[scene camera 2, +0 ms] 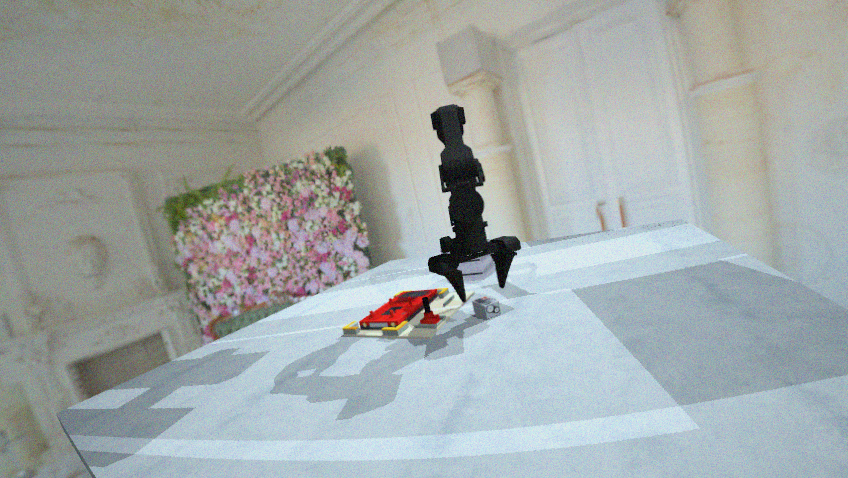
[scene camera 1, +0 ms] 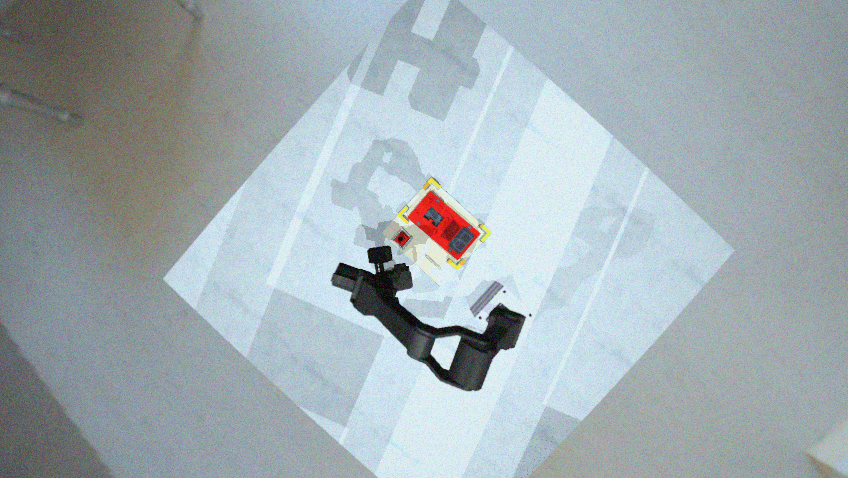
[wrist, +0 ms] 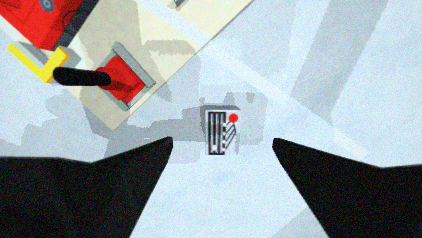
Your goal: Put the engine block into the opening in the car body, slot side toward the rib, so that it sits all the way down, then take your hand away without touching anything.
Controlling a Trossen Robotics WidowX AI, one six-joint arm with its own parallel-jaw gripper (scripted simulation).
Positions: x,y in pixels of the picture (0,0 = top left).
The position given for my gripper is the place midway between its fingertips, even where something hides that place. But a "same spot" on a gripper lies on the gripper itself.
My gripper shows in scene camera 2 (483,294), in scene camera 1 and in the wrist view. One and the same spot on my gripper: (wrist: 116,189) is (scene camera 1: 386,261).
